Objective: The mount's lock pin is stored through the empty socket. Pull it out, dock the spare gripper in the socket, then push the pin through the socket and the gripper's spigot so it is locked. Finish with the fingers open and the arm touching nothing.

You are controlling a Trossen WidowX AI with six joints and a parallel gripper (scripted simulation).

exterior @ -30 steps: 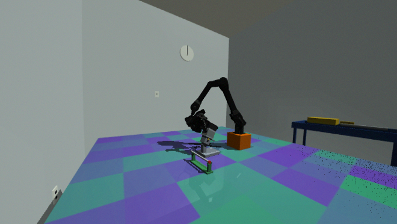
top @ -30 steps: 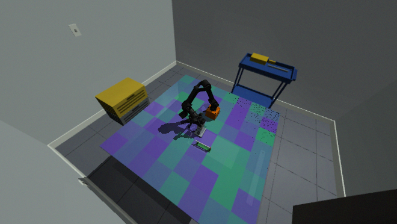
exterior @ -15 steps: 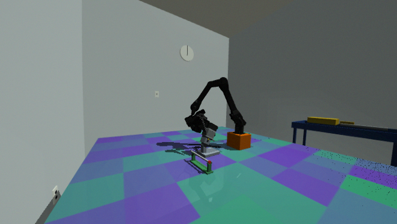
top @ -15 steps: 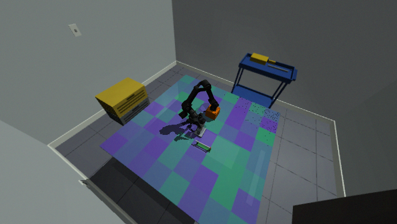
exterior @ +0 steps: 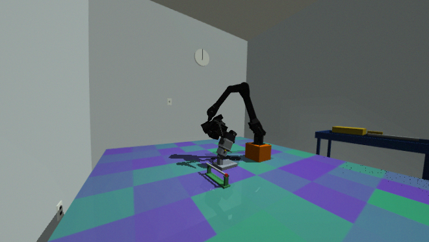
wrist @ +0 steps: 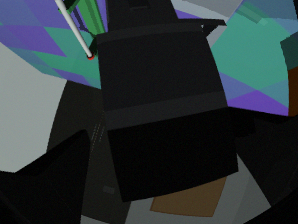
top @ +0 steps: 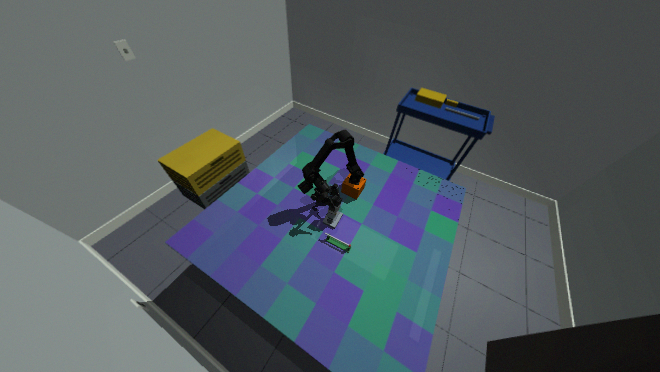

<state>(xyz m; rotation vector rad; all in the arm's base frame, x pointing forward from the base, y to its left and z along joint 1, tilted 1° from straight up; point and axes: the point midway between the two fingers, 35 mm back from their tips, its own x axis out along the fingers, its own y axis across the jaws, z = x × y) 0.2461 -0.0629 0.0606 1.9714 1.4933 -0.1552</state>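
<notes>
My gripper tip is now 2 cm to the left of the spare gripper and 2 cm above it. Also, from my gripper tip: grey mount 9 cm below, 2 cm to the right, 1 cm ahead; green cradle 14 cm ahead, 12 cm below, 6 cm to the left.
</notes>
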